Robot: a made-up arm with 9 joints. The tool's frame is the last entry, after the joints.
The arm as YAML. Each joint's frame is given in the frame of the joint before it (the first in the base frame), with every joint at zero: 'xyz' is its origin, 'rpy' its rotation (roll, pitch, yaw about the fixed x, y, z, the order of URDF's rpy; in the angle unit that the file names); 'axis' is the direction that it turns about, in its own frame. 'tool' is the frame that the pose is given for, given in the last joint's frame.
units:
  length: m
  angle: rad
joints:
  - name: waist
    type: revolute
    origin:
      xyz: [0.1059, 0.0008, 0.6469]
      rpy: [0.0, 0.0, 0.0]
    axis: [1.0, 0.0, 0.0]
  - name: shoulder
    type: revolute
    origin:
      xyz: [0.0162, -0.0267, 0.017]
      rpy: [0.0, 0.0, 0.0]
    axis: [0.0, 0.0, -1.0]
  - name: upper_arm
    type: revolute
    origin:
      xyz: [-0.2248, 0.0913, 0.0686]
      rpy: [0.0, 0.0, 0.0]
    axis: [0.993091, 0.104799, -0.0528]
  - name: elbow
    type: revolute
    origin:
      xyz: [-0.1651, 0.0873, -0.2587]
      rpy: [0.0, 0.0, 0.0]
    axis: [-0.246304, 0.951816, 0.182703]
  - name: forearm
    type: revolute
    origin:
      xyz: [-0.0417, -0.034, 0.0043]
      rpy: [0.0, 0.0, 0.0]
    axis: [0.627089, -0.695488, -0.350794]
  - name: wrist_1
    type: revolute
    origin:
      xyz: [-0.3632, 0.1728, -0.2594]
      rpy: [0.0, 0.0, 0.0]
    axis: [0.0, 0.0, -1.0]
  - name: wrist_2
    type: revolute
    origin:
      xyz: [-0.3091, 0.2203, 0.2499]
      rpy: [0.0, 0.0, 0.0]
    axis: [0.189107, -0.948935, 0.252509]
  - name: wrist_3
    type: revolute
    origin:
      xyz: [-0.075, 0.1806, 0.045]
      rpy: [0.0, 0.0, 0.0]
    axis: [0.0, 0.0, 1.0]
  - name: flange
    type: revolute
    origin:
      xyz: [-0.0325, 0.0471, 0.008]
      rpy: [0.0, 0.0, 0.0]
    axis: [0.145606, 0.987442, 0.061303]
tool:
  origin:
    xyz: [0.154, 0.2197, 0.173]
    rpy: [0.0, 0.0, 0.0]
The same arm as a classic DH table. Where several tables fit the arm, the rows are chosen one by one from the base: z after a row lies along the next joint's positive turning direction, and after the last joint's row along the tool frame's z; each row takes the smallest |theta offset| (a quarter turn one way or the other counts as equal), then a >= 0, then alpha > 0; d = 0 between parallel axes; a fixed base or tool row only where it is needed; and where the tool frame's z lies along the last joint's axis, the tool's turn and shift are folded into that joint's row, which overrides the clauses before.
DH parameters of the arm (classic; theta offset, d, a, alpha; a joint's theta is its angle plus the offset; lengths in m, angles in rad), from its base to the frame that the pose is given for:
base (fixed): 1.5708 0.6469 0.0008 1.5708
waist: 0.0000 0.1221 -0.0267 1.5708
shoulder: -0.1051 -0.0743 0.1144 -1.5180
upper_arm: -1.3929 -0.3468 0.2807 -1.7259
elbow: 0.3944 -0.0545 0.0123 2.6478
forearm: -1.2826 -0.4981 0.1540 -1.2124
wrist_1: 0.5370 0.0765 0.2601 1.8261
wrist_2: 0.0000 -0.4839 0.0383 1.3155
wrist_3: -0.3431 0.1005 0.0390 1.5095
flange: 0.0000 0.2822 -0.1203 -1.5095
tool (fixed): -2.9952 0.1583 0.0000 0.0000

